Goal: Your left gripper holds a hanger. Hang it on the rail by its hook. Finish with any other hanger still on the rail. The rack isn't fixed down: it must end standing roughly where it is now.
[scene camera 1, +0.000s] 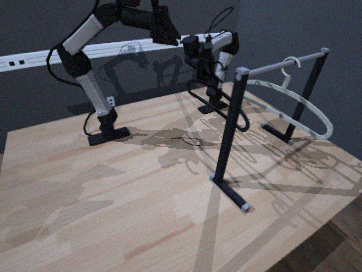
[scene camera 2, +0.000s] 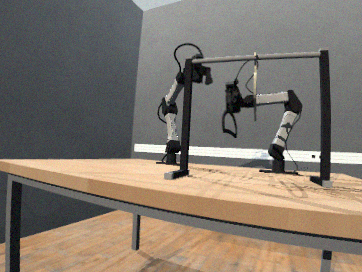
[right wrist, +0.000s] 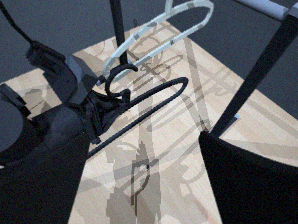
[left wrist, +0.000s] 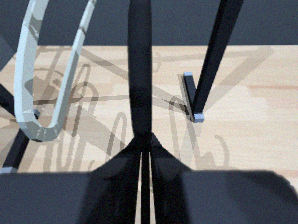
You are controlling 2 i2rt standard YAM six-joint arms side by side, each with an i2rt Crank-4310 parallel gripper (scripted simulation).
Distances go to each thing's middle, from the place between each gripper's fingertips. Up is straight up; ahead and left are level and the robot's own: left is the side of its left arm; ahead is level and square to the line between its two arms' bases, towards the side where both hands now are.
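Labels:
For the black hanger (right wrist: 126, 93), I see my left gripper 10 mm above it.
The black hanger again, and my right hand (scene camera 1: 179, 41) is 150 mm to the right of it, 60 mm short of it and 190 mm above it.

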